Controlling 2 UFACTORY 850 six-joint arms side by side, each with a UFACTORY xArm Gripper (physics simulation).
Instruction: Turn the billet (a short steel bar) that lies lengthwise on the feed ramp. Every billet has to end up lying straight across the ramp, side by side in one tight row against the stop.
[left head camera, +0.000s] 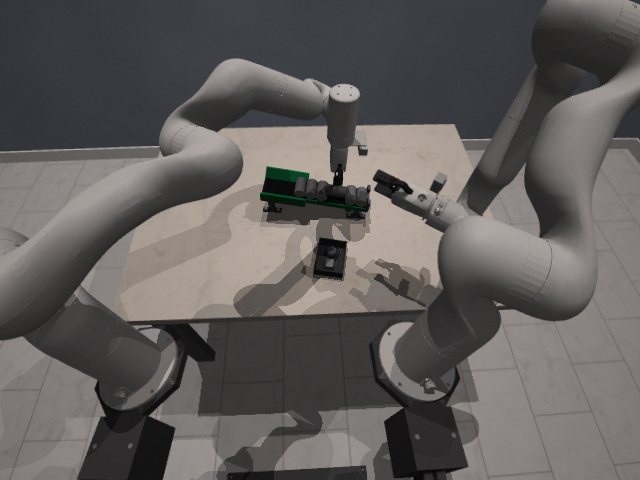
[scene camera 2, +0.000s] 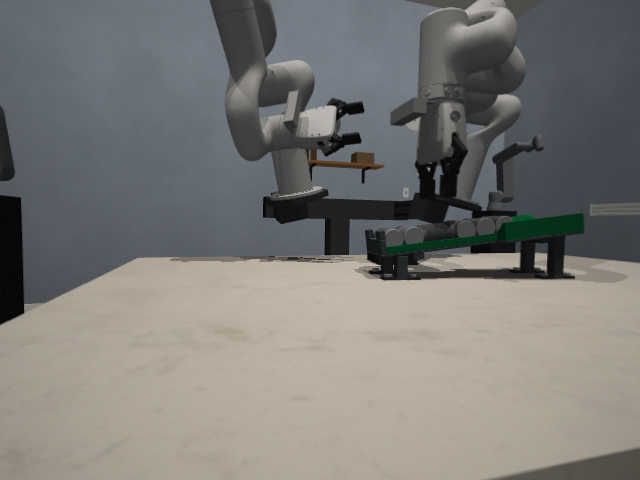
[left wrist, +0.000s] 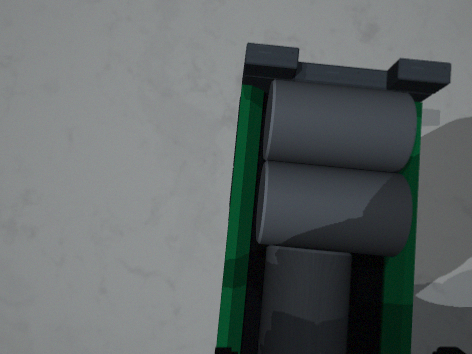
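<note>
The green feed ramp (left head camera: 287, 174) (scene camera 2: 547, 227) (left wrist: 240, 165) slopes down to a dark stop (scene camera 2: 376, 243) (left wrist: 345, 75). The lengthwise billet (left head camera: 338, 191) (scene camera 2: 433, 230) (left wrist: 306, 300) lies between two groups of crosswise billets. Two crosswise billets, one (left head camera: 362, 196) (scene camera 2: 393, 237) (left wrist: 342, 125) at the stop and one (left head camera: 351, 194) (scene camera 2: 413, 235) (left wrist: 335, 207) beside it, lie below it. Three crosswise billets (left head camera: 311, 189) (scene camera 2: 485, 225) lie above it. My left gripper (left head camera: 338, 180) (scene camera 2: 437, 191) is open, pointing down just above the lengthwise billet. My right gripper (left head camera: 383, 182) (scene camera 2: 354, 122) is open and empty, raised beyond the stop end.
A small black tray (left head camera: 330, 274) holding small pieces stands on the table (left head camera: 206, 279) (scene camera 2: 310, 361), below the ramp in the left head camera. My right forearm reaches over the table's right side. The ramp stands on dark legs (scene camera 2: 555, 258).
</note>
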